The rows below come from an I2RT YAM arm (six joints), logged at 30 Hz.
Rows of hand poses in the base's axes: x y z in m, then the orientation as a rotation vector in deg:
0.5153 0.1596 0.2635 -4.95 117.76 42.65
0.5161 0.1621 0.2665 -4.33 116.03 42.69
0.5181 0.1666 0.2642 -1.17 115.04 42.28
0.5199 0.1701 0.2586 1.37 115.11 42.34
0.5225 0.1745 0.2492 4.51 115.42 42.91
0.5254 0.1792 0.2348 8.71 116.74 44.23
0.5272 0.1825 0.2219 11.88 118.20 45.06
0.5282 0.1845 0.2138 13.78 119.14 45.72
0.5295 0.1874 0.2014 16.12 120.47 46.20
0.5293 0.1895 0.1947 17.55 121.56 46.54
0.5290 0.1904 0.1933 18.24 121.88 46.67
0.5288 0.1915 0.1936 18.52 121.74 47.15
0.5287 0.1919 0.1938 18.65 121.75 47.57
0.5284 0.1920 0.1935 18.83 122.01 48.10
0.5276 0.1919 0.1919 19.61 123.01 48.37
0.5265 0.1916 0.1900 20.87 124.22 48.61
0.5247 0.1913 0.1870 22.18 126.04 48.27
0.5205 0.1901 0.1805 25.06 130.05 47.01
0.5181 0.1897 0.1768 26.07 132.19 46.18
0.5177 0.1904 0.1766 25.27 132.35 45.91
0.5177 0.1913 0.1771 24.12 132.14 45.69
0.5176 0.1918 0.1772 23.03 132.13 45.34
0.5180 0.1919 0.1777 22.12 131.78 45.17
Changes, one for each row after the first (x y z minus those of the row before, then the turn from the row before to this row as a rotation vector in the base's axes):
0.0008 0.0025 0.0030 0.73 -1.45 -0.71
0.0020 0.0045 -0.0023 1.22 -0.26 -2.52
0.0018 0.0035 -0.0056 1.02 0.71 -1.67
0.0026 0.0044 -0.0094 1.54 1.22 -1.77
0.0029 0.0047 -0.0144 2.22 2.63 -1.86
0.0018 0.0033 -0.0129 1.45 2.43 -1.31
0.0010 0.0020 -0.0081 0.96 1.55 -0.68
0.0013 0.0029 -0.0124 0.91 2.04 -0.90
-0.0002 0.0021 -0.0067 0.54 1.51 -0.43
-0.0003 0.0009 -0.0014 0.27 0.54 -0.28
-0.0002 0.0011 0.0003 0.46 0.03 -0.03
-0.0001 0.0004 0.0002 0.34 0.11 0.09
-0.0003 0.0001 -0.0003 0.39 0.36 0.19
-0.0008 -0.0001 -0.0016 0.27 1.21 -0.05
-0.0011 -0.0003 -0.0019 0.37 1.56 -0.29
-0.0018 -0.0003 -0.0030 -0.12 2.06 -0.32
-0.0042 -0.0012 -0.0065 -0.59 4.49 -0.83
-0.0024 -0.0004 -0.0037 -0.55 2.20 -0.14
-0.0004 0.0007 -0.0002 -0.43 -0.17 0.47
0.0000 0.0009 0.0005 -0.44 -0.62 0.58
-0.0001 0.0005 0.0001 -0.54 -0.42 0.57
0.0004 0.0001 0.0005 -0.33 -0.65 0.40

